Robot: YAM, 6 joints.
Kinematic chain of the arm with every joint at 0, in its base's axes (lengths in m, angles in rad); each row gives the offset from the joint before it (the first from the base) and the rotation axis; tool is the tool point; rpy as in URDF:
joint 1: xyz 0 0 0.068 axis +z
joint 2: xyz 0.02 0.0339 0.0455 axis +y
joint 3: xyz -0.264 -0.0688 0 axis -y
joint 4: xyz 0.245 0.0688 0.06 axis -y
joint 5: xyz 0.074 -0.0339 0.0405 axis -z
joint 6: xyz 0.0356 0 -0.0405 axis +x
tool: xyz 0 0 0 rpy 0 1.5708 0
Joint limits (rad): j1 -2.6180..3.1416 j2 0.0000..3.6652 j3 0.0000..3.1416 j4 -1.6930..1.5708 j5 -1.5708..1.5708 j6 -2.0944..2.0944
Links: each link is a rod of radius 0.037 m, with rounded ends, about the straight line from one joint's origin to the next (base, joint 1, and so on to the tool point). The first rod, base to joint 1, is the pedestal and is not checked.
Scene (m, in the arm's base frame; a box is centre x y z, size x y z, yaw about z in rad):
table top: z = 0
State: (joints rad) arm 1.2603 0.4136 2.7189 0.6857 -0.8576 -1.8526
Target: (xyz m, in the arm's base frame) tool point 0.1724 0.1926 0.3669
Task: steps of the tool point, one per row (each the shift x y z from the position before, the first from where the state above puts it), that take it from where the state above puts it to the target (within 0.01 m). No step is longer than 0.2 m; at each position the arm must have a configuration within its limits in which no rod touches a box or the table.
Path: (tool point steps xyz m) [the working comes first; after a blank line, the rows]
Joints at the target: 0.7362 1.1326 0.9489 0.1849 -0.8590 -1.8526
Straight joint move there: clear.

1: -0.0006 0.1176 0.1445
2: 0.0392 0.1529 0.0919
3: 0.0741 0.1580 0.0258
4: 0.0934 0.1340 -0.0417
5: 0.0900 0.0887 -0.0977
6: 0.0628 0.0347 -0.1317

